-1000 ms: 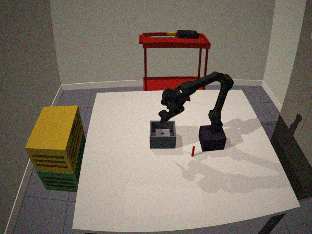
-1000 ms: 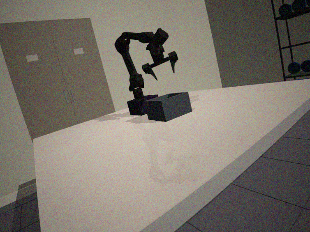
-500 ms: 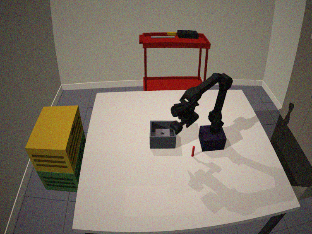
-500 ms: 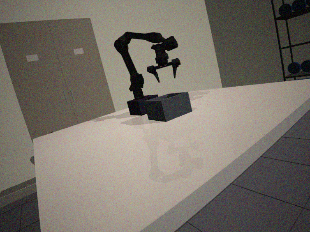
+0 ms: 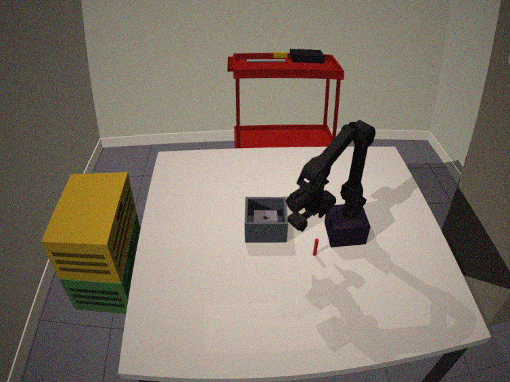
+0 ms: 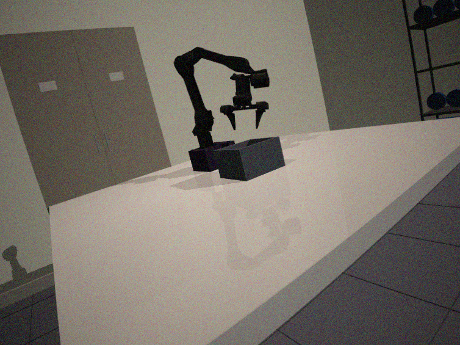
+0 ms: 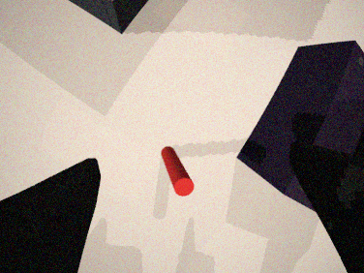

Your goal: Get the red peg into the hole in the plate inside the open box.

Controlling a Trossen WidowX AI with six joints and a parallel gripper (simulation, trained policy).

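The red peg is 2 cm behind my gripper tip, 3 cm to the left of it and 9 cm below it. From my gripper tip the other things lie so: grey box: 14 cm ahead, 14 cm to the right, 11 cm below; plate: 14 cm ahead, 14 cm to the right, 9 cm below.
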